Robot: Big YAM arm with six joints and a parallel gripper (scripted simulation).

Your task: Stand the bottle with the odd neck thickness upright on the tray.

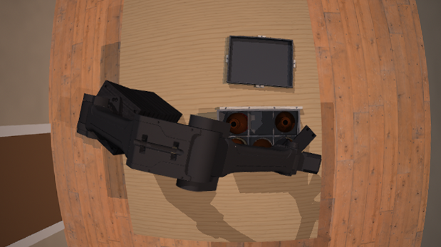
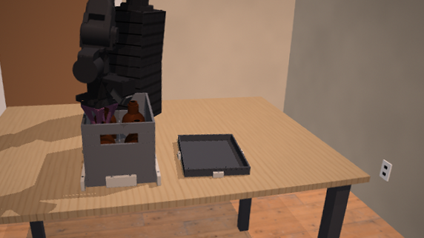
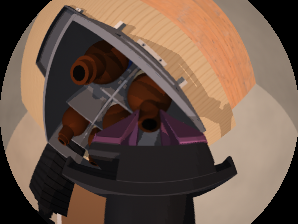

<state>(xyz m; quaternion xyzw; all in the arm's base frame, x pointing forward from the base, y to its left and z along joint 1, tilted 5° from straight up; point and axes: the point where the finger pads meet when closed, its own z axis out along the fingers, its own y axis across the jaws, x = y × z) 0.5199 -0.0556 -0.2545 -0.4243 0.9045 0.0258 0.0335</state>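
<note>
Right now the grey crate is 9 cm behind my hand, 7 cm below it and 4 cm to the left of it. Round my hand: dark tray: 32 cm to the left, 14 cm below, 12 cm behind.
</note>
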